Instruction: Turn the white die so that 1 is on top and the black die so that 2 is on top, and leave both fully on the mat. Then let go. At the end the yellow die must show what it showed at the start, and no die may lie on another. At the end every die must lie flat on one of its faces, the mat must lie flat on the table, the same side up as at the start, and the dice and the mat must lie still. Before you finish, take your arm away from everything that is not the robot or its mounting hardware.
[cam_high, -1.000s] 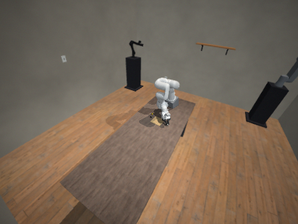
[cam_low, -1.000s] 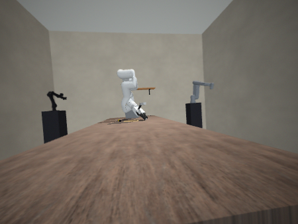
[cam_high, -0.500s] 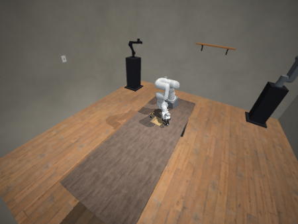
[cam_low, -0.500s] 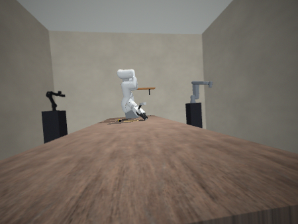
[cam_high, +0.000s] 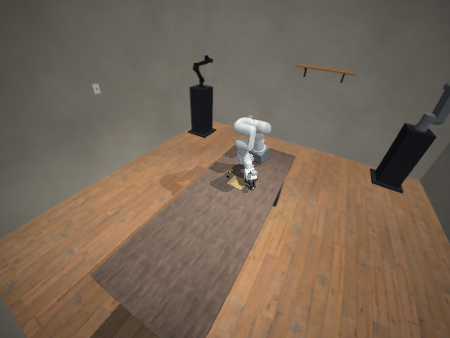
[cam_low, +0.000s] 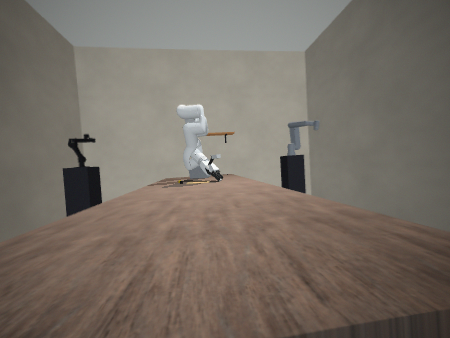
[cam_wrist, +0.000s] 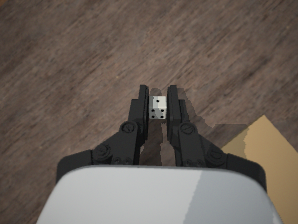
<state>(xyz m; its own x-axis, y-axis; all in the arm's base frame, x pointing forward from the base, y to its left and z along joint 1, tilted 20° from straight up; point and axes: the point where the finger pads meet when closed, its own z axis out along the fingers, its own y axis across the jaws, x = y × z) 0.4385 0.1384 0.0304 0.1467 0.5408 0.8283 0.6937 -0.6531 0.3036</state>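
Now: the white die 2 cm below my hand. The rest, counted from my hand: tan mat (13 cm to the right, 2 cm below); then small yellow die (8 cm behind, 26 cm to the right, 2 cm below); then black die (2 cm behind, 24 cm to the right, 2 cm below).
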